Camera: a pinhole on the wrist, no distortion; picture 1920 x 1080 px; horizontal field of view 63.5 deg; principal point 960.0 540.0 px. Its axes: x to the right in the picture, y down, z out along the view. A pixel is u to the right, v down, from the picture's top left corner.
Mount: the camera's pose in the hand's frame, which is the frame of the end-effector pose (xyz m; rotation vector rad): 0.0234 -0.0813 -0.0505 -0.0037 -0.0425 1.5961
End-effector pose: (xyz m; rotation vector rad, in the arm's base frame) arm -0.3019 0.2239 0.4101 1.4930 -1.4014 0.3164
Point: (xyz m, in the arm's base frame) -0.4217 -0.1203 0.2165
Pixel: 1076.8 498.9
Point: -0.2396 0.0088 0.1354
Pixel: 302.9 931.6
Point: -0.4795 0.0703 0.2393
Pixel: 1592.1 1022.9
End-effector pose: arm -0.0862 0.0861 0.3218 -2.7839 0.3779 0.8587
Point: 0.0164 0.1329 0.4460
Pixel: behind the camera
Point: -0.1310 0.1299 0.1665
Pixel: 1525.0 316.4
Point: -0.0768 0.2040 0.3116
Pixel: 441.9 1071.4
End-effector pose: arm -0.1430 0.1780 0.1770 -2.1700 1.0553 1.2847
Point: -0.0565 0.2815 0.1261
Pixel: 149.6 445.1
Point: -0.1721 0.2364 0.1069
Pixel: 1720.3 412.5
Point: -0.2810 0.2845 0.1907
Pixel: outside the picture
